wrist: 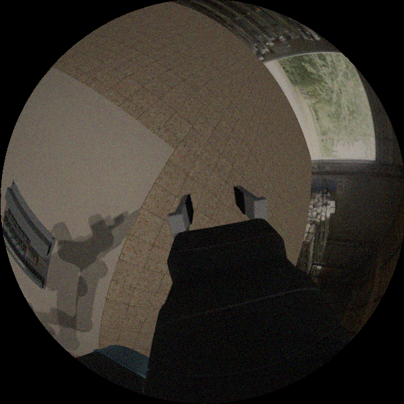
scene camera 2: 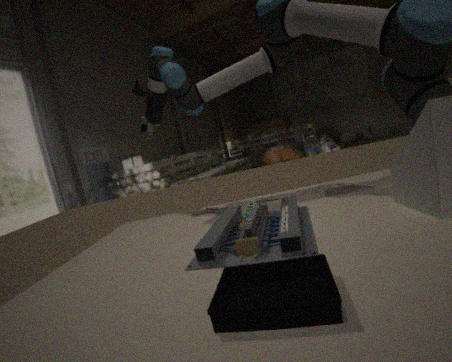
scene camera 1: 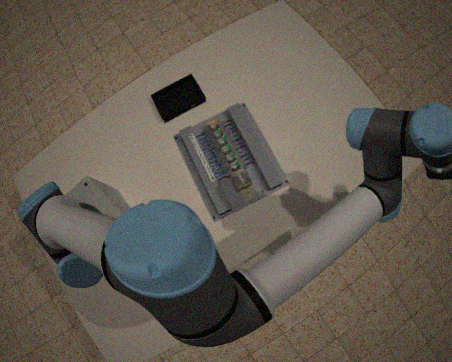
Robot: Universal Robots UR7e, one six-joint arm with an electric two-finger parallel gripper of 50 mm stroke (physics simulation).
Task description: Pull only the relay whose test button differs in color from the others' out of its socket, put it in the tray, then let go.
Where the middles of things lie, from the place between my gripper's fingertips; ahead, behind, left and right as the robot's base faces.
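With the grey panel [scene camera 1: 235,198] as my reference, I find my hand 35 cm above it, 35 cm past it and 42 cm to the right of it.
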